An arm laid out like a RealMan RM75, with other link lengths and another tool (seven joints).
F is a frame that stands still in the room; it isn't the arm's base.
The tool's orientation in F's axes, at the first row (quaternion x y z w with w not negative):
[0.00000, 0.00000, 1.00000, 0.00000]
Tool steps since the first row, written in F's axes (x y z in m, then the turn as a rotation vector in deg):
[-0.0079, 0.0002, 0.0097, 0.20, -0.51, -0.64]
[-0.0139, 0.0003, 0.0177, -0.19, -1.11, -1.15]
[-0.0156, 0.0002, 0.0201, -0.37, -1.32, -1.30]
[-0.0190, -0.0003, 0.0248, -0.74, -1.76, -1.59]
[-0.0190, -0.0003, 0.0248, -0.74, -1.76, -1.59]
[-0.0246, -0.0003, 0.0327, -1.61, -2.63, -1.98]
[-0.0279, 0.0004, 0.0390, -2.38, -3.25, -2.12]
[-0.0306, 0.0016, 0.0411, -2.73, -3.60, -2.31]
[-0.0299, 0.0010, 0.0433, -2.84, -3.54, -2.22]
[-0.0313, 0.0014, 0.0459, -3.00, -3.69, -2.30]
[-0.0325, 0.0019, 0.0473, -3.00, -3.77, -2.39]
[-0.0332, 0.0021, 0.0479, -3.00, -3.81, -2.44]
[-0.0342, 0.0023, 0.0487, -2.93, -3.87, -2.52]
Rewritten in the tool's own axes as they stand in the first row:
[0.0079, -0.0002, 0.0097, -0.20, 0.51, -0.64]
[0.0139, -0.0003, 0.0177, 0.19, 1.11, -1.15]
[0.0156, -0.0002, 0.0201, 0.37, 1.32, -1.30]
[0.0190, 0.0003, 0.0248, 0.74, 1.76, -1.59]
[0.0190, 0.0003, 0.0248, 0.74, 1.76, -1.59]
[0.0246, 0.0003, 0.0327, 1.61, 2.63, -1.98]
[0.0279, -0.0004, 0.0390, 2.38, 3.25, -2.12]
[0.0306, -0.0016, 0.0411, 2.73, 3.60, -2.31]
[0.0299, -0.0010, 0.0433, 2.84, 3.54, -2.22]
[0.0313, -0.0014, 0.0459, 3.00, 3.69, -2.30]
[0.0325, -0.0019, 0.0473, 3.00, 3.77, -2.39]
[0.0332, -0.0021, 0.0479, 3.00, 3.81, -2.44]
[0.0342, -0.0023, 0.0487, 2.93, 3.87, -2.52]

